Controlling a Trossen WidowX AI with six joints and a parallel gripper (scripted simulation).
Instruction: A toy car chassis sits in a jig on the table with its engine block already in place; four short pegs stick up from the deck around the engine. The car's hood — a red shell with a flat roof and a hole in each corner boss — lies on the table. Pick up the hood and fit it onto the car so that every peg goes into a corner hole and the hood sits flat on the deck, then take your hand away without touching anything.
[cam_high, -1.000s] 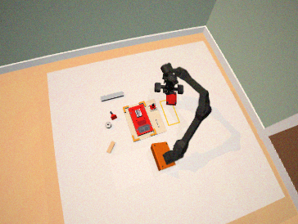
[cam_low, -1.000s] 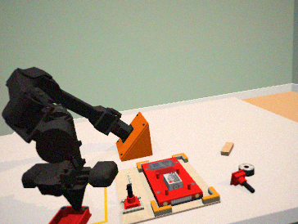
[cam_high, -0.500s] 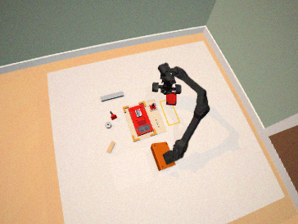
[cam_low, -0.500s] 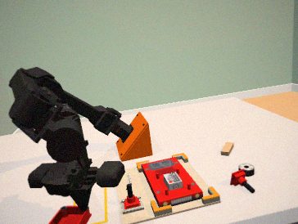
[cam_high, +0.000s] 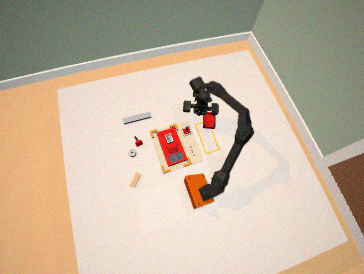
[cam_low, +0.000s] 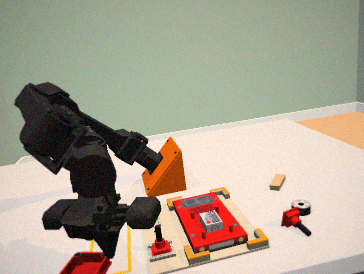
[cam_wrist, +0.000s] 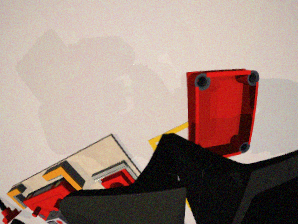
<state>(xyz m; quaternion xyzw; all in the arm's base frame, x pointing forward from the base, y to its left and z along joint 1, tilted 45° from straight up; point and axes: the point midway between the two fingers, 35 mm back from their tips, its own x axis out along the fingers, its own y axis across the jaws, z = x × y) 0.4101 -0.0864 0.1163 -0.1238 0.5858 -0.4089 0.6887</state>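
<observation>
My gripper tip is now 6 cm to the left of the red hood, 4 cm above it and 3 cm past it. Also, from my gripper tip: grey bar: 33 cm to the left, 12 cm ahead, 5 cm below; then wooden block: 44 cm to the left, 22 cm behind, 5 cm below; then grey engine block: 21 cm to the left, 7 cm behind, 3 cm below.
</observation>
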